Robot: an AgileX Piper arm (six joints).
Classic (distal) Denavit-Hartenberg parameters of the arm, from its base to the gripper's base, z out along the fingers. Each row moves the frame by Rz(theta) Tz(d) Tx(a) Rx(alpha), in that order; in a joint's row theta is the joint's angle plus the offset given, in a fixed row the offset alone. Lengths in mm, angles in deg.
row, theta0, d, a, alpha
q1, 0, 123, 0, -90
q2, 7.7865, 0, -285.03, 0
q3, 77.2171, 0, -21.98, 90
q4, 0, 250.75, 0, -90
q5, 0, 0, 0, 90
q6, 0, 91, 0, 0
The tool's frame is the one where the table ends.
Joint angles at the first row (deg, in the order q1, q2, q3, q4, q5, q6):
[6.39 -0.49 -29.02 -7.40 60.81 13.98]
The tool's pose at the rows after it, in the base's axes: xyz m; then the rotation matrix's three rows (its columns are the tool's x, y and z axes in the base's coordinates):
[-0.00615 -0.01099 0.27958], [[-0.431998 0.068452 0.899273], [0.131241 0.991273 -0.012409], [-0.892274 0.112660 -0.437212]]
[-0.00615 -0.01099 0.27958], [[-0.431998 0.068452 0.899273], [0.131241 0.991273 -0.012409], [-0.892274 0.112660 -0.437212]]
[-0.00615 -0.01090 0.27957], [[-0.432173 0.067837 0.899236], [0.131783 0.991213 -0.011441], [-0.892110 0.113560 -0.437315]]
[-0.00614 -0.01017 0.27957], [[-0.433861 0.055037 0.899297], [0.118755 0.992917 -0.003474], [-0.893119 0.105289 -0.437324]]
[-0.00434 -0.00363 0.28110], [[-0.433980 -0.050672 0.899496], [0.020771 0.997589 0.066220], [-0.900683 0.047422 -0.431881]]
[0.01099 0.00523 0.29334], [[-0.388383 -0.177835 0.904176], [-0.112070 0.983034 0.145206], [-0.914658 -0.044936 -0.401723]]
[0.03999 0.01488 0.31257], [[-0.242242 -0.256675 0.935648], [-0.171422 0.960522 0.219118], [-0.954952 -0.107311 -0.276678]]
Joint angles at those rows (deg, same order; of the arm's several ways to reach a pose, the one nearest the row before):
[6.39 -0.49 -29.02 -7.40 60.81 13.98]
[6.39 -0.49 -29.02 -7.40 60.81 13.98]
[6.39 -0.49 -29.02 -7.34 60.81 13.98]
[6.39 -0.49 -29.02 -6.82 60.76 12.97]
[6.39 0.08 -29.07 -2.28 59.61 5.11]
[6.39 4.92 -29.87 3.11 53.69 -5.75]
[6.39 12.14 -29.99 10.29 39.47 -16.28]

